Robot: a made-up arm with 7 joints. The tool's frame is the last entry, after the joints. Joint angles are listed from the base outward. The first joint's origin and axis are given. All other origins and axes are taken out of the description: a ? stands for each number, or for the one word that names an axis. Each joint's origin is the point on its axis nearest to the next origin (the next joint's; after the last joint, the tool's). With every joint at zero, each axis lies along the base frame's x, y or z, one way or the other. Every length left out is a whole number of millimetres.
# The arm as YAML. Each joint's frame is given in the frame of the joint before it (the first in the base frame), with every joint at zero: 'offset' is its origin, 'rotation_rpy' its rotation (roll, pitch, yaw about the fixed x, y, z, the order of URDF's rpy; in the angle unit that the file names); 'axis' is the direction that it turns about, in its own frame. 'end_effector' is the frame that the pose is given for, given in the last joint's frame.
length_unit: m
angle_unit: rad
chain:
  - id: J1
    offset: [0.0, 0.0, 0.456]
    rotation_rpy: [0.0, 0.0, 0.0]
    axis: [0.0, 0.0, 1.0]
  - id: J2
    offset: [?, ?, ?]
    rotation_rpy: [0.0, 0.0, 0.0]
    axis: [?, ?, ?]
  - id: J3
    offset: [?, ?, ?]
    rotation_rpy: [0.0, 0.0, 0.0]
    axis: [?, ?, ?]
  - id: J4
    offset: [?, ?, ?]
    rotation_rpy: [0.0, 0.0, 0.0]
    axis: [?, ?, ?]
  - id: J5
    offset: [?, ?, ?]
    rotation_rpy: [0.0, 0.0, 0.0]
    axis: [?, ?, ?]
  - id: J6
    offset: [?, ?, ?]
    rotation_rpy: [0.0, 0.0, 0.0]
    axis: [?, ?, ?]
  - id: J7
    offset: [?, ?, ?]
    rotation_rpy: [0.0, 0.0, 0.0]
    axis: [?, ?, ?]
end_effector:
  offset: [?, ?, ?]
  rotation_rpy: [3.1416, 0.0, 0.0]
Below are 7 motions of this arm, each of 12 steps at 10 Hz.
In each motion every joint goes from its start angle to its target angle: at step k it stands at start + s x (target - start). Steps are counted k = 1, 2, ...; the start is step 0. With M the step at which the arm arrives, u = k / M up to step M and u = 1 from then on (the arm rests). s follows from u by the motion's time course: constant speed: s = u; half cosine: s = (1 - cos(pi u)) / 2; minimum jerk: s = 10 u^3 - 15 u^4 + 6 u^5.
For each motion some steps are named. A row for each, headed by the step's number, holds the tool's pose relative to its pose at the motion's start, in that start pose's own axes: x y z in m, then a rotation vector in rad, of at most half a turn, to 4 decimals.
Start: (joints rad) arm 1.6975 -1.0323 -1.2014 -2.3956 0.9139 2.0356 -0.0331
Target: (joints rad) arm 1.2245 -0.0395 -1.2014 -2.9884 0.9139 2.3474 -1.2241
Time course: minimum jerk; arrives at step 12
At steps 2, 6, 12:
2: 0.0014 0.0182 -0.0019 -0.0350 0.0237 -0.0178
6: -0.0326 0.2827 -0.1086 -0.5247 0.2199 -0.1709
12: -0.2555 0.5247 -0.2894 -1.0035 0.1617 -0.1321

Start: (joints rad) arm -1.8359 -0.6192 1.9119 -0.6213 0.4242 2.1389 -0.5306
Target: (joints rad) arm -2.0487 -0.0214 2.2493 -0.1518 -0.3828 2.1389 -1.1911
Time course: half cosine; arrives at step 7
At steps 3, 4, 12:
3: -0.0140 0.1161 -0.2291 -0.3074 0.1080 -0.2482
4: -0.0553 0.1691 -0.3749 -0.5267 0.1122 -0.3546
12: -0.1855 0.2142 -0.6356 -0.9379 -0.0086 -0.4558

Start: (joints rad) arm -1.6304 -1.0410 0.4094 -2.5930 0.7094 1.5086 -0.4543
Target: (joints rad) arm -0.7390 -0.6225 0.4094 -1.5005 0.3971 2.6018 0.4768
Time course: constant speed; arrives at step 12
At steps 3, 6, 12:
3: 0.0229 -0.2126 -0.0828 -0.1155 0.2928 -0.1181
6: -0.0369 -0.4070 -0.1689 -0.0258 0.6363 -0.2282
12: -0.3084 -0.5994 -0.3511 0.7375 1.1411 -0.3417

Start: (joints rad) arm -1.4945 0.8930 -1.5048 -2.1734 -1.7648 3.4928 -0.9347
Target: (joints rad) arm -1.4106 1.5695 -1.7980 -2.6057 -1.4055 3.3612 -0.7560
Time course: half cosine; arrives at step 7
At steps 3, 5, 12:
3: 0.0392 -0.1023 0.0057 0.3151 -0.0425 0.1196
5: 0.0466 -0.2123 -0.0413 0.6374 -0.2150 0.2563
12: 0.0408 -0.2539 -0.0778 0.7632 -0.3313 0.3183

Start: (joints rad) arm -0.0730 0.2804 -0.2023 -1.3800 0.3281 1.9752 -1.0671
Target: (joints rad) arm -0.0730 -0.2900 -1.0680 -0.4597 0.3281 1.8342 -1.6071
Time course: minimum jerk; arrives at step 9
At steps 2, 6, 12:
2: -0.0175 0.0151 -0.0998 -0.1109 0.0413 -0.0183
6: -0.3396 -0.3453 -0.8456 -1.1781 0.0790 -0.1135
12: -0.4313 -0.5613 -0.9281 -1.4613 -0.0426 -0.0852

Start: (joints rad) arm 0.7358 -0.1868 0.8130 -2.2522 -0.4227 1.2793 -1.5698
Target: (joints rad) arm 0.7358 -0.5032 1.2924 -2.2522 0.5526 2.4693 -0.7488
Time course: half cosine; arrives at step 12
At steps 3, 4, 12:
3: 0.0362 -0.0228 -0.0481 -0.2098 0.0791 0.0855
4: 0.0617 -0.0414 -0.0787 -0.3483 0.1522 0.1483
12: 0.2336 -0.1946 -0.1852 -1.0055 1.0321 0.6148

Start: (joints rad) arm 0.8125 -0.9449 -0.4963 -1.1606 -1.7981 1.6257 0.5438
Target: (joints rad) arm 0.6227 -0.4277 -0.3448 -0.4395 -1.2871 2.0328 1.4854
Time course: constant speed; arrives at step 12
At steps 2, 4, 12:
2: 0.0228 0.0289 -0.0460 0.0746 0.0577 0.2200
4: 0.0393 0.0559 -0.0945 0.1651 0.1089 0.4377
12: 0.0435 0.1446 -0.2824 0.6832 0.1794 1.2587

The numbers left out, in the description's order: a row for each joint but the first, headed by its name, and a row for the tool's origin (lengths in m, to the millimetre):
J2: xyz 0.0 0.0 0.0, axis 0.0 1.0 0.0
J3: xyz 0.0 0.0 0.24, axis 0.0 0.0 1.0
J4: xyz 0.077 0.0 0.0, axis 0.0 -1.0 0.0
J5: xyz -0.129 0.0 0.599, axis 0.0 0.0 1.0
J6: xyz 0.0 0.0 0.0, axis 0.0 -1.0 0.0
J7: xyz 0.106 0.0 0.0, axis 0.0 0.0 -1.0
tool: xyz 0.0 0.0 0.0

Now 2 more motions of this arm.
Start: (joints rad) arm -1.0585 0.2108 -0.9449 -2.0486 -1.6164 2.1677 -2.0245
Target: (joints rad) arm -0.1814 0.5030 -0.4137 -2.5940 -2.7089 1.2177 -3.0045
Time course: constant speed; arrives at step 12
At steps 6, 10, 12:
6: 0.2077 0.2455 -0.3469 0.5536 -0.8298 -0.9378
10: 0.4282 0.2855 -0.4787 1.1862 -1.4309 -0.9960
12: 0.5433 0.2783 -0.5046 1.4995 -1.6911 -0.8049

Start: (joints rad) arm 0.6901 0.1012 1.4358 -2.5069 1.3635 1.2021 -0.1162
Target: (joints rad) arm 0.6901 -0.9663 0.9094 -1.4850 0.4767 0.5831 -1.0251
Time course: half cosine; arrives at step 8
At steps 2, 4, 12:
2: -0.0573 -0.0992 -0.0691 -0.2252 0.0789 -0.1779
4: -0.2648 -0.3424 -0.0896 -0.8630 0.1925 -0.4099
12: -0.5145 -0.5395 0.2739 -1.7513 0.2535 -0.2237

